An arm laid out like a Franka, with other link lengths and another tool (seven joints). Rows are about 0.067 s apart.
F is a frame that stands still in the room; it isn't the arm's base.
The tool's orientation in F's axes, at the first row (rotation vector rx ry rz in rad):
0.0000, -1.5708, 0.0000
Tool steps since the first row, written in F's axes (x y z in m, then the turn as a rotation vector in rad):
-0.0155, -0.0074, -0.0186, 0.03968, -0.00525, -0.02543
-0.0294, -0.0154, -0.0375, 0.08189, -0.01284, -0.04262
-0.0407, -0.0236, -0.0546, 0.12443, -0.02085, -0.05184
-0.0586, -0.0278, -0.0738, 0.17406, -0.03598, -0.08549
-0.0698, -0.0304, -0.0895, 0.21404, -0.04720, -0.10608
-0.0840, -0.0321, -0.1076, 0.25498, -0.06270, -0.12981
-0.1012, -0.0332, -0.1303, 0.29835, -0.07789, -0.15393
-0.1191, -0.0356, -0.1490, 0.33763, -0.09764, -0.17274
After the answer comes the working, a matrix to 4 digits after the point.
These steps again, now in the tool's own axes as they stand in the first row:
-0.0186, -0.0074, 0.0155, -0.02543, -0.00525, -0.03968
-0.0375, -0.0154, 0.0294, -0.04262, -0.01284, -0.08189
-0.0546, -0.0236, 0.0407, -0.05184, -0.02085, -0.12443
-0.0738, -0.0278, 0.0586, -0.08549, -0.03598, -0.17406
-0.0895, -0.0304, 0.0698, -0.10608, -0.04720, -0.21404
-0.1076, -0.0321, 0.0840, -0.12981, -0.06270, -0.25498
-0.1303, -0.0332, 0.1012, -0.15393, -0.07789, -0.29835
-0.1490, -0.0356, 0.1191, -0.17274, -0.09764, -0.33763

The tool's axes in the first row as the columns of a matrix, in F's axes (rounded; the answer above uses it unrounded):
0.0000, 0.0000, -1.0000
0.0000, 1.0000, 0.0000
1.0000, 0.0000, 0.0000

